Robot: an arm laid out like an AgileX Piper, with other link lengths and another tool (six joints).
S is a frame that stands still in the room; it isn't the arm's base.
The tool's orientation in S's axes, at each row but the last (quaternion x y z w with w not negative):
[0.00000, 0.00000, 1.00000, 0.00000]
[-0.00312, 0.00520, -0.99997, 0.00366]
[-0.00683, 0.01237, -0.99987, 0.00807]
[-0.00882, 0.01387, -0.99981, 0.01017]
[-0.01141, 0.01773, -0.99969, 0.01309]
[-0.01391, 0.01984, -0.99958, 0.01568]
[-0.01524, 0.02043, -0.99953, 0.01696]
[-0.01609, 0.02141, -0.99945, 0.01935]
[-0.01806, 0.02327, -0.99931, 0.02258]
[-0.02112, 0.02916, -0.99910, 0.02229]
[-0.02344, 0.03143, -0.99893, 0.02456]
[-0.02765, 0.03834, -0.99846, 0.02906]
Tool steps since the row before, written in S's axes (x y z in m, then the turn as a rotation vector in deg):
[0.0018, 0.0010, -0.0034, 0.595, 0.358, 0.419]
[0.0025, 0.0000, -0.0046, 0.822, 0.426, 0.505]
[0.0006, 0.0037, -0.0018, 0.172, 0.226, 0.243]
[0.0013, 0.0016, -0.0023, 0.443, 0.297, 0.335]
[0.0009, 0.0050, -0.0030, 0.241, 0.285, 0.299]
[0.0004, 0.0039, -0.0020, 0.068, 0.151, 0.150]
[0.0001, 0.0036, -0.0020, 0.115, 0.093, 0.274]
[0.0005, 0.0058, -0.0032, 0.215, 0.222, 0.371]
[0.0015, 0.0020, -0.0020, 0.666, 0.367, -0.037]
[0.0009, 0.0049, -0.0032, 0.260, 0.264, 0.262]
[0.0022, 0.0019, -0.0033, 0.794, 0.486, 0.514]
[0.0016, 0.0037, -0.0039, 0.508, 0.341, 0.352]
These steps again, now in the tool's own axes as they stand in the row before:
[-0.0018, -0.0010, -0.0034, -0.595, -0.358, 0.419]
[-0.0025, 0.0001, -0.0046, -0.822, -0.425, 0.506]
[-0.0007, -0.0036, -0.0019, -0.172, -0.229, 0.240]
[-0.0014, -0.0015, -0.0023, -0.443, -0.297, 0.335]
[-0.0011, -0.0049, -0.0032, -0.242, -0.289, 0.294]
[-0.0006, -0.0038, -0.0021, -0.069, -0.155, 0.146]
[-0.0003, -0.0035, -0.0021, -0.110, -0.100, 0.273]
[-0.0008, -0.0056, -0.0034, -0.212, -0.230, 0.368]
[-0.0017, -0.0018, -0.0020, -0.683, -0.335, -0.029]
[-0.0013, -0.0047, -0.0034, -0.261, -0.268, 0.257]
[-0.0024, -0.0016, -0.0033, -0.793, -0.480, 0.521]
[-0.0020, -0.0033, -0.0041, -0.508, -0.339, 0.354]

